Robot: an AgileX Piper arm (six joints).
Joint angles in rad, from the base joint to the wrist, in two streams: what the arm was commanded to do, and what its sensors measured. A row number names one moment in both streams.
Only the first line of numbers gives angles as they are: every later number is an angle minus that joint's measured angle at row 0.
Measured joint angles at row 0: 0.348 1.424 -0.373 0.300 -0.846 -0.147
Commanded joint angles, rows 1 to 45: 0.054 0.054 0.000 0.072 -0.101 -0.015; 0.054 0.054 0.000 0.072 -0.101 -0.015; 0.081 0.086 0.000 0.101 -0.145 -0.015; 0.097 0.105 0.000 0.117 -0.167 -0.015; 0.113 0.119 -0.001 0.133 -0.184 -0.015; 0.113 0.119 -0.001 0.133 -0.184 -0.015; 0.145 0.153 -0.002 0.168 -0.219 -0.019; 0.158 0.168 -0.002 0.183 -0.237 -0.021; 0.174 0.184 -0.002 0.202 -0.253 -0.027; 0.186 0.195 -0.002 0.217 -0.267 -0.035; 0.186 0.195 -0.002 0.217 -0.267 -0.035; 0.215 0.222 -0.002 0.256 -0.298 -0.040; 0.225 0.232 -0.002 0.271 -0.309 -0.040; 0.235 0.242 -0.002 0.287 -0.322 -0.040; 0.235 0.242 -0.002 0.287 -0.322 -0.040; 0.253 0.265 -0.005 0.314 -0.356 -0.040; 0.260 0.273 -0.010 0.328 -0.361 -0.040; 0.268 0.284 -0.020 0.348 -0.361 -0.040; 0.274 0.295 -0.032 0.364 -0.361 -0.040; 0.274 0.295 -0.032 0.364 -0.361 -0.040; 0.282 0.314 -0.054 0.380 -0.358 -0.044; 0.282 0.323 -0.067 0.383 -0.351 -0.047; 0.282 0.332 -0.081 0.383 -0.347 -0.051; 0.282 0.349 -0.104 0.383 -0.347 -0.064; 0.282 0.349 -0.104 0.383 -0.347 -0.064; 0.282 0.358 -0.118 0.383 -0.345 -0.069; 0.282 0.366 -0.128 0.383 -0.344 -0.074; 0.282 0.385 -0.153 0.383 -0.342 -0.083; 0.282 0.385 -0.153 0.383 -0.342 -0.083; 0.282 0.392 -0.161 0.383 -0.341 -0.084; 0.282 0.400 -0.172 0.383 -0.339 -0.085; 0.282 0.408 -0.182 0.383 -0.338 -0.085; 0.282 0.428 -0.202 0.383 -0.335 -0.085; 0.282 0.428 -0.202 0.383 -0.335 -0.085; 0.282 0.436 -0.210 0.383 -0.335 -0.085; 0.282 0.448 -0.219 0.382 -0.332 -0.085; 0.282 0.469 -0.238 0.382 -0.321 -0.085; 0.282 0.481 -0.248 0.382 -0.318 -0.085; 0.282 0.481 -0.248 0.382 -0.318 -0.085; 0.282 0.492 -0.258 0.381 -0.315 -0.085; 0.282 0.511 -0.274 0.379 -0.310 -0.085; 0.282 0.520 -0.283 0.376 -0.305 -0.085; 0.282 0.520 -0.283 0.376 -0.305 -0.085; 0.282 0.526 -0.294 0.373 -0.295 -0.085; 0.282 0.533 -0.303 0.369 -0.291 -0.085
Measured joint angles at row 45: 0.279 0.527 -0.285 0.383 -0.301 -0.078
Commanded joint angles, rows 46 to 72: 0.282 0.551 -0.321 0.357 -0.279 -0.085; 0.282 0.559 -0.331 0.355 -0.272 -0.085; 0.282 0.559 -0.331 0.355 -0.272 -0.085; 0.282 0.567 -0.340 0.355 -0.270 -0.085; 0.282 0.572 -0.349 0.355 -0.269 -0.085; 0.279 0.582 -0.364 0.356 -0.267 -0.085; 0.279 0.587 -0.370 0.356 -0.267 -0.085; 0.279 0.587 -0.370 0.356 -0.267 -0.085; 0.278 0.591 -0.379 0.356 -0.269 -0.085; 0.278 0.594 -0.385 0.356 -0.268 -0.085; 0.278 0.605 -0.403 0.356 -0.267 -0.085; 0.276 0.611 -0.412 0.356 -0.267 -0.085; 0.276 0.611 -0.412 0.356 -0.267 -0.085; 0.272 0.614 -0.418 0.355 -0.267 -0.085; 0.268 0.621 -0.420 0.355 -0.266 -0.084; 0.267 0.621 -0.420 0.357 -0.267 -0.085; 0.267 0.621 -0.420 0.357 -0.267 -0.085; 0.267 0.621 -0.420 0.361 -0.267 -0.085; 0.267 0.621 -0.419 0.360 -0.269 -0.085; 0.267 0.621 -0.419 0.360 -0.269 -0.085; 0.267 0.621 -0.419 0.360 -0.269 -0.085; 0.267 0.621 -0.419 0.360 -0.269 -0.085; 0.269 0.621 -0.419 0.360 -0.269 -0.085; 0.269 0.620 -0.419 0.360 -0.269 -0.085; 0.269 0.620 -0.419 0.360 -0.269 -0.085; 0.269 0.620 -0.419 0.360 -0.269 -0.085; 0.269 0.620 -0.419 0.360 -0.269 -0.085
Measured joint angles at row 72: 0.271 0.624 -0.412 0.366 -0.266 -0.078
